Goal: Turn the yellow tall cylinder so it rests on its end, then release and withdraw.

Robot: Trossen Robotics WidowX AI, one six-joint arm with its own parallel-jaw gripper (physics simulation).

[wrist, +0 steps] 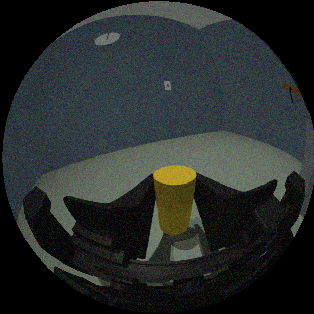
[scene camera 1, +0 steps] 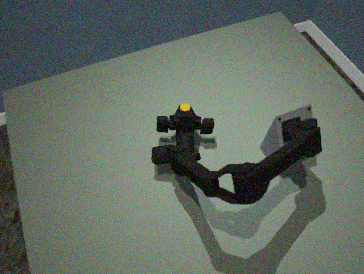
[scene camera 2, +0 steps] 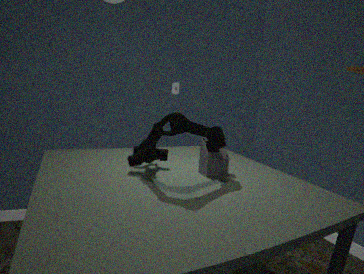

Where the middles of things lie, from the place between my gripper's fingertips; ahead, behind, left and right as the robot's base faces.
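There is the yellow tall cylinder [wrist: 174, 185], and my hand is 1 cm short of it, 2 cm above it and 2 cm to the right of it.
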